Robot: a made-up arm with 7 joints. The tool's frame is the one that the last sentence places.
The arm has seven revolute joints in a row. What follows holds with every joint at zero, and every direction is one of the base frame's.
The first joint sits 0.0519 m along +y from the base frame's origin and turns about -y.
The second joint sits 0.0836 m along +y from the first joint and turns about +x.
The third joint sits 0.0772 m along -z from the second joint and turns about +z.
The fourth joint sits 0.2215 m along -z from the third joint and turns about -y.
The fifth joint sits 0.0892 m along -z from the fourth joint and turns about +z.
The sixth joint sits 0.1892 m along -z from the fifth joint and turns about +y.
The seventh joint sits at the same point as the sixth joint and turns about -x.
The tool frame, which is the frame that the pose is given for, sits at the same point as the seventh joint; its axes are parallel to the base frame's.
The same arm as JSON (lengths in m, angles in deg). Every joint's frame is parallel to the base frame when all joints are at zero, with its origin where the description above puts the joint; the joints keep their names.
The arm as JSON. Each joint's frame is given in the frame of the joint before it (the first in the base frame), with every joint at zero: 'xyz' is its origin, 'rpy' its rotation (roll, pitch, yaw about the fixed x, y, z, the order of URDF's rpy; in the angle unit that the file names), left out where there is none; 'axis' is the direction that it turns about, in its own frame. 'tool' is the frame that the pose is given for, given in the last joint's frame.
{"units": {"length": "m", "angle": "deg"}, "joints": [{"name": "joint 1", "type": "revolute", "origin": {"xyz": [0.0, 0.0519, 0.0]}, "axis": "-y"}, {"name": "joint 2", "type": "revolute", "origin": {"xyz": [0.0, 0.0836, 0.0]}, "axis": "+x"}, {"name": "joint 3", "type": "revolute", "origin": {"xyz": [0.0, 0.0, -0.0772]}, "axis": "+z"}, {"name": "joint 4", "type": "revolute", "origin": {"xyz": [0.0, 0.0, -0.2215]}, "axis": "-y"}, {"name": "joint 5", "type": "revolute", "origin": {"xyz": [0.0, 0.0, -0.0892]}, "axis": "+z"}, {"name": "joint 6", "type": "revolute", "origin": {"xyz": [0.0, 0.0, -0.1892]}, "axis": "+y"}, {"name": "joint 7", "type": "revolute", "origin": {"xyz": [0.0, 0.0, 0.0]}, "axis": "-x"}], "tool": {"origin": {"xyz": [0.0, 0.0, 0.0]}}}
